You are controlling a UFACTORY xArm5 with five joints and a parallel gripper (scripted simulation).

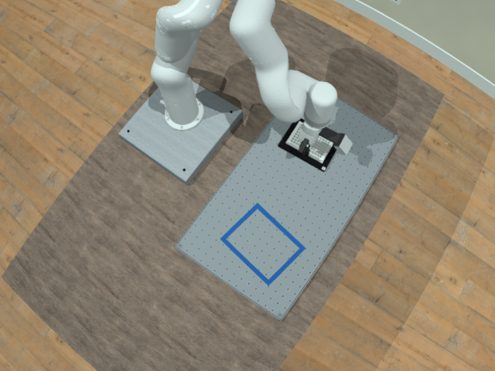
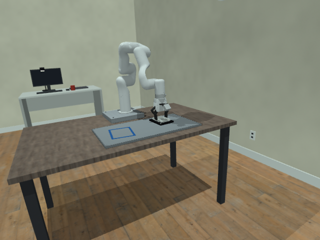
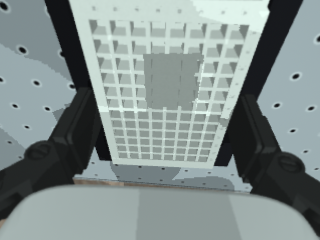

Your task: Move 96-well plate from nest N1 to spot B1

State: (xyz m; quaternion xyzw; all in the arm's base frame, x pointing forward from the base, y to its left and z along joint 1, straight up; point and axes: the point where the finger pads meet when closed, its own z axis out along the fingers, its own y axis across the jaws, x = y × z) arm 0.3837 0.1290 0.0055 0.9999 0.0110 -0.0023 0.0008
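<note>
Right now the white 96-well plate is 1 cm below my hand. Also, from my hand: black plate nest N1 (3 cm below).
</note>
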